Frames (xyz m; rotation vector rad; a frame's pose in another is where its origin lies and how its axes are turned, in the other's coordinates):
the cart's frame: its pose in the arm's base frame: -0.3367 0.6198 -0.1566 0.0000 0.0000 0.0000
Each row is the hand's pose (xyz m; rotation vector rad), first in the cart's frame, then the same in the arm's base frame.
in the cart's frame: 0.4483 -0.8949 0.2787 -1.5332 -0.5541 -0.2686
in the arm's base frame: 0.1116 -0.2751 0.1221 -1.5332 -0.5541 -0.2686
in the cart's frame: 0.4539 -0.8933 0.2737 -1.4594 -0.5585 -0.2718
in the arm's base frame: 0.1172 -0.2735 0.1171 -1.4594 -0.5585 -0.2718
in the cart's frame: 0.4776 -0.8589 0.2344 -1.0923 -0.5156 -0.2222
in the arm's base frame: 0.1409 -0.2391 0.0778 -1.0923 -0.5156 -0.2222
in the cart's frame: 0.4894 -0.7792 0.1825 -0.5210 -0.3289 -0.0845
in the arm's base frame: 0.1527 -0.1594 0.0259 -0.5210 -0.3289 -0.0845
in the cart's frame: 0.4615 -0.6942 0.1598 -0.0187 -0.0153 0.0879
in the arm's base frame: 0.1248 -0.0744 0.0032 -0.0187 -0.0153 0.0879
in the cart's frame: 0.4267 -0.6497 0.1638 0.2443 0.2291 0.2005
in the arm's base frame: 0.0900 -0.0299 0.0072 0.2443 0.2291 0.2005
